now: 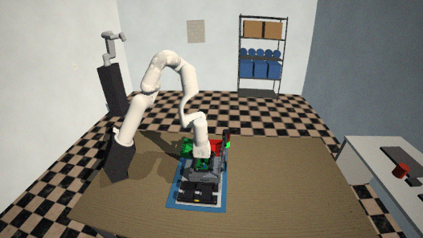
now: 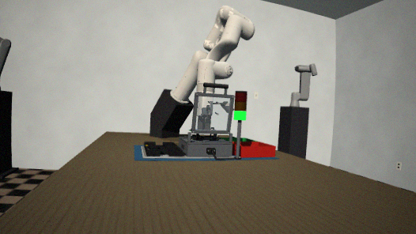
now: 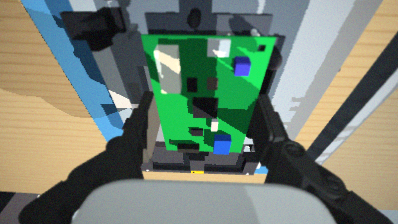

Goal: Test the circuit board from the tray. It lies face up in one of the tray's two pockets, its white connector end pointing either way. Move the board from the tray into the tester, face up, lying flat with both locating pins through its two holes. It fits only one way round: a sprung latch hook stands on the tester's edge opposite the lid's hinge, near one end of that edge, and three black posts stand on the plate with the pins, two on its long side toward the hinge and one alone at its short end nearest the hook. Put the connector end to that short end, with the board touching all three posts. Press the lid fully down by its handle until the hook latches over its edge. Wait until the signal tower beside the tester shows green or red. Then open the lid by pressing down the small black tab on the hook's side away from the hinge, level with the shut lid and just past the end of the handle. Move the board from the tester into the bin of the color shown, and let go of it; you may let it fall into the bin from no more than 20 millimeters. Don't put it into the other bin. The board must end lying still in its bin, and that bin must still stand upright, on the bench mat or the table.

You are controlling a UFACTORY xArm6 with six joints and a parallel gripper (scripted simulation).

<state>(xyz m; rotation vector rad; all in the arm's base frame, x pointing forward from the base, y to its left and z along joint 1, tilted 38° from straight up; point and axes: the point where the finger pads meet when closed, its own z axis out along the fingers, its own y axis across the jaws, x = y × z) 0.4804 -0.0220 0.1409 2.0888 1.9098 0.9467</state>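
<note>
Now: the tester plate 10 mm ahead of my hand, 10 mm to the left of it and 30 mm below it. The rest, counted from my hand: green circuit board: 10 mm below; black latch hook: 60 mm behind, 60 mm to the left, 10 mm below; tester lid: 120 mm ahead, 80 mm above.
</note>
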